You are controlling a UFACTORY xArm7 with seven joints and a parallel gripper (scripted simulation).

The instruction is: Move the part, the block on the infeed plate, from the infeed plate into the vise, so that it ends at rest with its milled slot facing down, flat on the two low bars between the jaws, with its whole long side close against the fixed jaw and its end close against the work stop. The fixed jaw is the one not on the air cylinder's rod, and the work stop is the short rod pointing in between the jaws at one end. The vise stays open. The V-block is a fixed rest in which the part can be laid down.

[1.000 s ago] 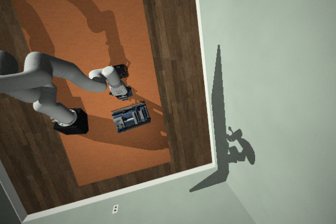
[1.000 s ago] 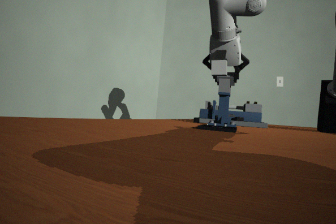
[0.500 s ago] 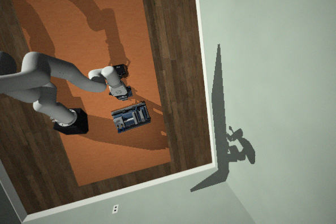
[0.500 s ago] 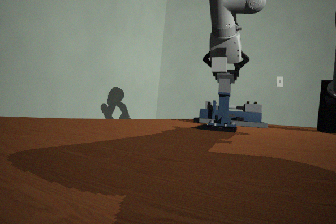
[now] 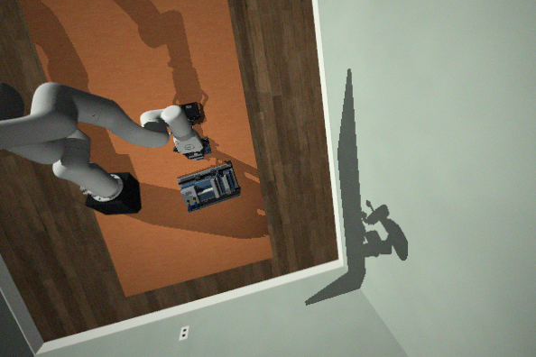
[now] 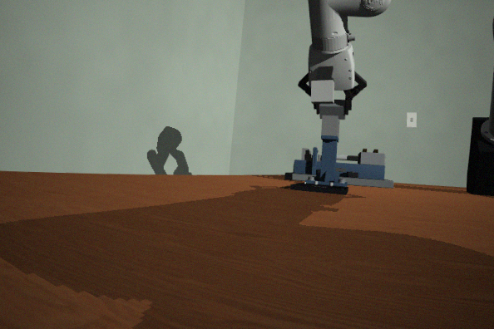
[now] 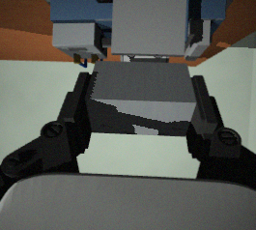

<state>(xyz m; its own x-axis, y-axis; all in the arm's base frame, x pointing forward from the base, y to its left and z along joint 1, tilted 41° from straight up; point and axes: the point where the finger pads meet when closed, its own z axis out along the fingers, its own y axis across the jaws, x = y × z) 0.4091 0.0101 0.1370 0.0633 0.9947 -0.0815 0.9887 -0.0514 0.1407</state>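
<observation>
My gripper is now 10 mm to the left of the grey part. Round my hand: blue upright 130 mm below, 10 mm to the right; grey jaw 230 mm to the right, 110 mm below, 40 mm ahead; work stop 180 mm to the right, 100 mm below, 70 mm ahead.
</observation>
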